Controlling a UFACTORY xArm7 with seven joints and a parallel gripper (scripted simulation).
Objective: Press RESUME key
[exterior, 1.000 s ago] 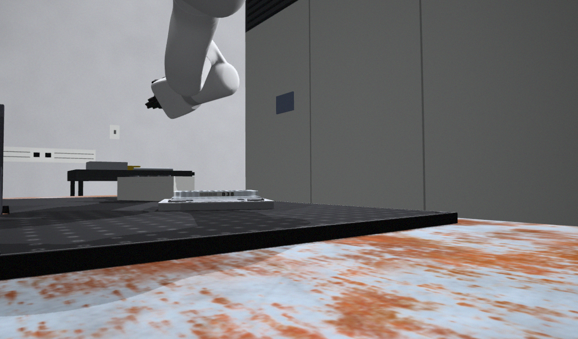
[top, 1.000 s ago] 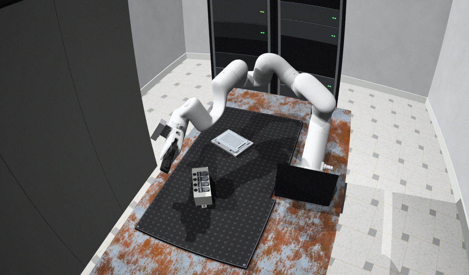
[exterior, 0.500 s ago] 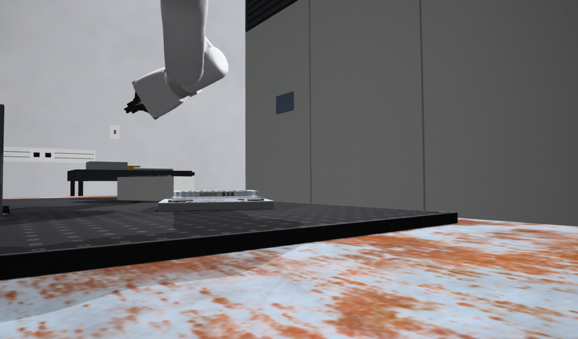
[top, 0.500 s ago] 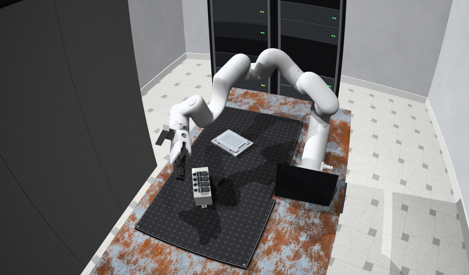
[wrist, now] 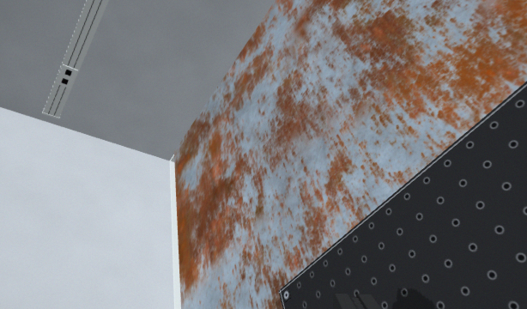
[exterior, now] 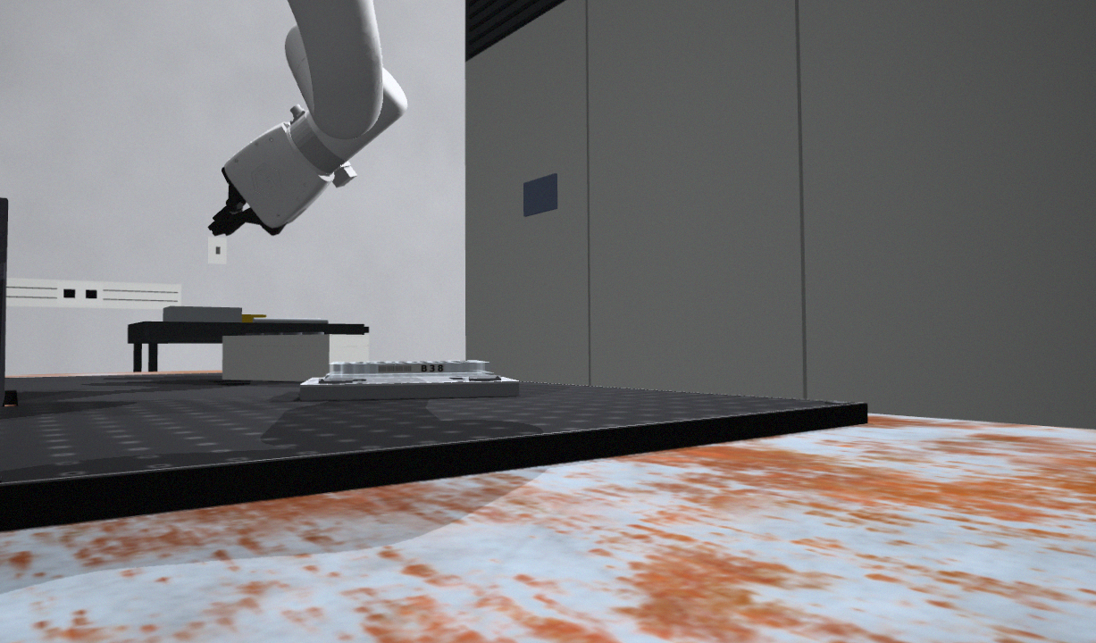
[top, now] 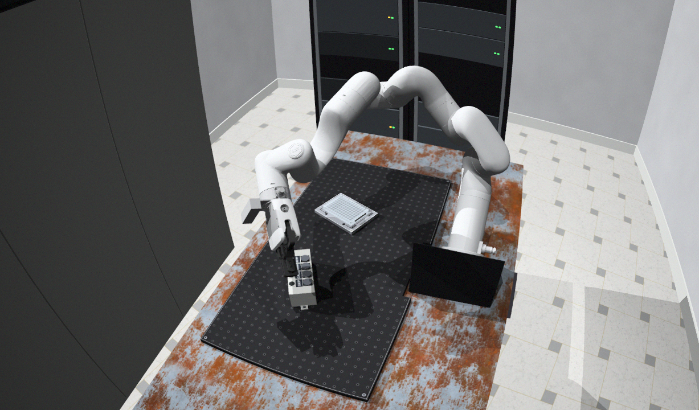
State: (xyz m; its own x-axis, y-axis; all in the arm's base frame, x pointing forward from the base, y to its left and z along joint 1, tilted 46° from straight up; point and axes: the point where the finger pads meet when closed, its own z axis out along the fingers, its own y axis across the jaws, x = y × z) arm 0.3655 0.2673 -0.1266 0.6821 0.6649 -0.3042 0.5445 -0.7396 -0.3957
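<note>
Right now the white operator panel is 160 mm below my hand, 130 mm to the right of it and 30 mm ahead of it. Round my hand: white well plate (450 mm to the right, 180 mm below, 40 mm ahead).
</note>
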